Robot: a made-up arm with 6 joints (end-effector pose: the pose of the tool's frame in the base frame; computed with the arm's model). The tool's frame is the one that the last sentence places.
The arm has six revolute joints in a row. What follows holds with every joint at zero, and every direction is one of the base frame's. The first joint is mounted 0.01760 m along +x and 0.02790 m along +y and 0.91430 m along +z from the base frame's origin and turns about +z. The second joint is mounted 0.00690 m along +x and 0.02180 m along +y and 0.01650 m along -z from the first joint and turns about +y. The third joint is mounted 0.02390 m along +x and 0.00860 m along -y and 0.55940 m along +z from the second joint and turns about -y. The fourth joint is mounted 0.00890 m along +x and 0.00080 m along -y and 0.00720 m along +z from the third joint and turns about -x. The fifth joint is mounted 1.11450 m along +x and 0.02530 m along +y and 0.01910 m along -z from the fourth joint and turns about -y. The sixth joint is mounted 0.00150 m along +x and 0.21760 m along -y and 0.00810 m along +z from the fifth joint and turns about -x. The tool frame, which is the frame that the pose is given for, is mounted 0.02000 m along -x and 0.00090 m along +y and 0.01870 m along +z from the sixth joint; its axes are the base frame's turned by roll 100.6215, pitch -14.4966 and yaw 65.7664 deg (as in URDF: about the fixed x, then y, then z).
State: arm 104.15 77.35 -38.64 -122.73 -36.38 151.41
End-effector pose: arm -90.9 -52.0 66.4 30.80 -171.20 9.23
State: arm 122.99 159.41 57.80 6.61 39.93 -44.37
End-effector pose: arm 191.5 113.8 -710.3 -36.59 -175.18 -13.44
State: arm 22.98 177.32 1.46 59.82 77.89 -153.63
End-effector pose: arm -950.8 -515.8 95.2 -100.87 45.58 83.65
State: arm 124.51 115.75 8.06 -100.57 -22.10 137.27
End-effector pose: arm -37.8 -2.8 -367.8 -78.91 157.72 -14.25
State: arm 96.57 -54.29 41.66 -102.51 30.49 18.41
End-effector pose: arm 2.0 -351.6 2350.2 -32.13 0.04 -63.53
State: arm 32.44 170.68 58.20 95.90 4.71 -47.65
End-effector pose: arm -129.4 -25.0 -758.4 34.53 170.90 -33.77
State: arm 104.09 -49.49 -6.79 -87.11 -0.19 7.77
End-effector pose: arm -107.5 545.0 1895.6 -43.30 -60.13 -57.72
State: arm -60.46 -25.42 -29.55 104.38 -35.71 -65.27
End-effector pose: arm 530.9 -737.1 1540.5 82.18 -6.76 -39.42
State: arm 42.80 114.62 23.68 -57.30 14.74 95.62
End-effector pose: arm 310.5 209.5 -458.5 32.72 139.48 -13.31
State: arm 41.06 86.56 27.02 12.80 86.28 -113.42
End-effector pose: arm 1016.2 631.9 -49.8 -82.22 -32.39 -65.29
